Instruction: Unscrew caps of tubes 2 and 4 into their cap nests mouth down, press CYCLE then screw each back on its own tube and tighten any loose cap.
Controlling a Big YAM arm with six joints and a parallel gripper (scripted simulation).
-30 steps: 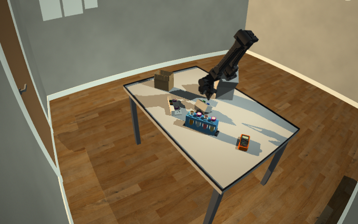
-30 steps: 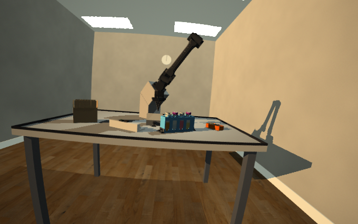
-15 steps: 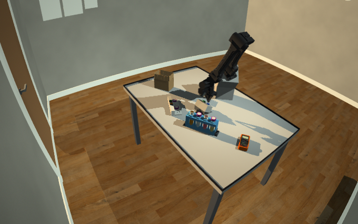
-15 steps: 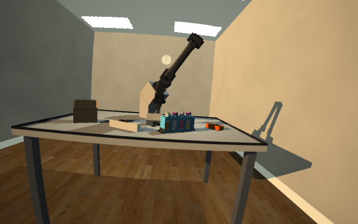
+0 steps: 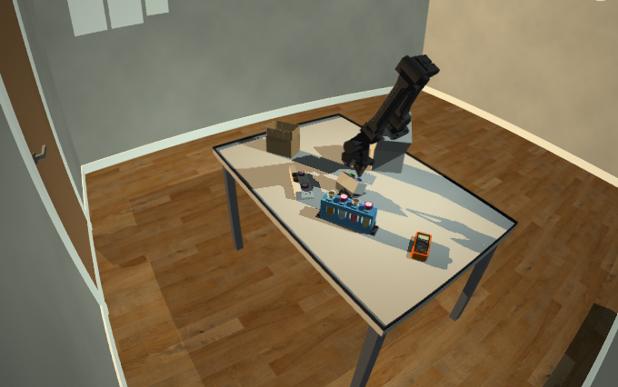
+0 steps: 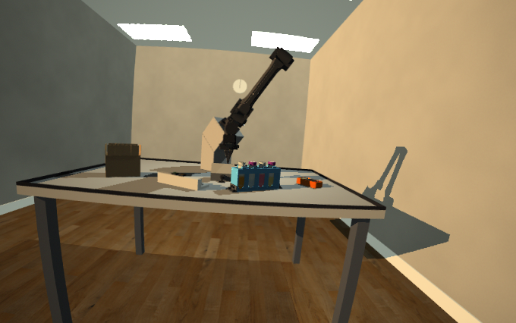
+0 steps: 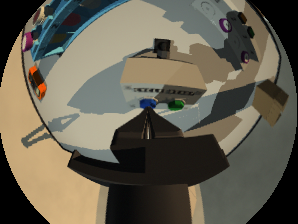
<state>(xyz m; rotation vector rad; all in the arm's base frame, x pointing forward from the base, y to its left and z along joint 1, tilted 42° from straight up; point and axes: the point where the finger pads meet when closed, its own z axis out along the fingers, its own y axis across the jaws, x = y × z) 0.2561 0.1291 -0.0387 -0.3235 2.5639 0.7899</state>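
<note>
My hand is 2 cm above the blue cycle key. Also, from my hand: orange multimeter: 8 cm behind, 43 cm to the left, 7 cm below; beige key housing: 3 cm ahead, 2 cm to the right, 4 cm below; green ready key: 1 cm ahead, 4 cm to the right, 2 cm below.
</note>
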